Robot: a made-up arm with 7 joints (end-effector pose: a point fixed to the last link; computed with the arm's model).
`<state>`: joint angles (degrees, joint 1 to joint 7).
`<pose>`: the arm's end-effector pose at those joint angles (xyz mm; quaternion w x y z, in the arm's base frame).
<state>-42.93 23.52 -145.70 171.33 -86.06 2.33 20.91</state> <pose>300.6 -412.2 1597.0 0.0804 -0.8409 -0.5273 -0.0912</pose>
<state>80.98 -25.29 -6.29 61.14 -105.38 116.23 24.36</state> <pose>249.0 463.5 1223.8 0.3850 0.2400 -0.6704 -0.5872</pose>
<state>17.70 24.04 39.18 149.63 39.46 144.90 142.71</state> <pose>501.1 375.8 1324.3 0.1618 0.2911 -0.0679 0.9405</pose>
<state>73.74 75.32 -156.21 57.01 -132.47 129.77 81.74</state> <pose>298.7 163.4 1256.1 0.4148 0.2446 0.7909 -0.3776</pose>
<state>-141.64 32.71 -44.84 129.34 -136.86 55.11 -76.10</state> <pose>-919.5 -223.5 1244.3 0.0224 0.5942 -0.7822 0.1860</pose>
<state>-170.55 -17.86 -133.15 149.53 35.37 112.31 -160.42</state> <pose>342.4 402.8 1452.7 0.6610 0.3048 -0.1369 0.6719</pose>
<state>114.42 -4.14 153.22 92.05 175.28 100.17 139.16</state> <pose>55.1 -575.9 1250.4 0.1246 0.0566 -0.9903 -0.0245</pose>
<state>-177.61 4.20 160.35 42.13 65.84 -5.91 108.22</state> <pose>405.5 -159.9 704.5 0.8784 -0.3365 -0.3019 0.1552</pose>
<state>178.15 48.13 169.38 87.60 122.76 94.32 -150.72</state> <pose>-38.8 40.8 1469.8 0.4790 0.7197 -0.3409 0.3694</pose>
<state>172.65 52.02 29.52 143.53 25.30 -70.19 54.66</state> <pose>-944.1 148.1 1000.2 0.0250 -0.2646 0.9045 -0.3334</pose>
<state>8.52 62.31 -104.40 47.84 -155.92 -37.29 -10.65</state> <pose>168.2 -480.9 667.9 0.7428 -0.4202 0.3328 -0.4011</pose>
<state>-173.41 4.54 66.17 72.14 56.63 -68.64 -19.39</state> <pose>-371.5 -450.6 1020.0 0.5277 -0.1728 0.8187 0.1463</pose>
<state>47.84 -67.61 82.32 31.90 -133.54 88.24 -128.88</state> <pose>-345.3 375.1 769.6 0.2805 0.6238 0.7212 0.1100</pose>
